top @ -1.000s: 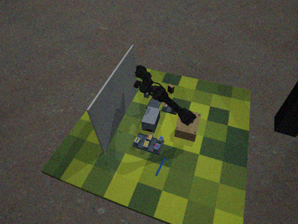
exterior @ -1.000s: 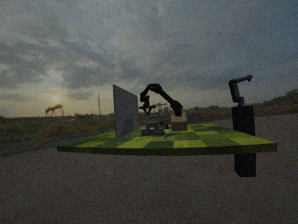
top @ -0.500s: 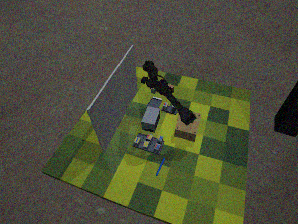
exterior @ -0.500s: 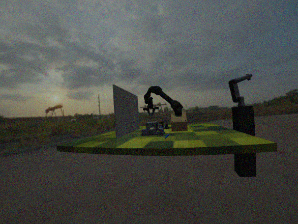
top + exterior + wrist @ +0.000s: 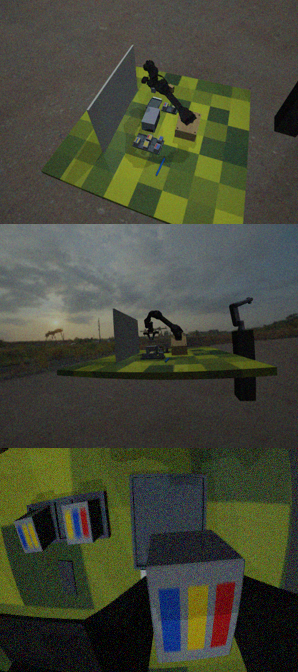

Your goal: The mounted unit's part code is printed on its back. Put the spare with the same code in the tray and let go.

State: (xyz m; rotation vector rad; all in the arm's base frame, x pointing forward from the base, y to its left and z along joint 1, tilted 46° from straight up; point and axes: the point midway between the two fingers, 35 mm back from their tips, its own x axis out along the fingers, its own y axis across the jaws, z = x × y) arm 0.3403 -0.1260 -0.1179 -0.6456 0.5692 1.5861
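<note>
Now: gripper tip 16 cm above the grey tray. Round my gripper tip: mounted unit 6 cm behind, 21 cm to the left, 11 cm below; holder 14 cm behind, 1 cm to the left, 16 cm below; grey spare block 2 cm above.
</note>
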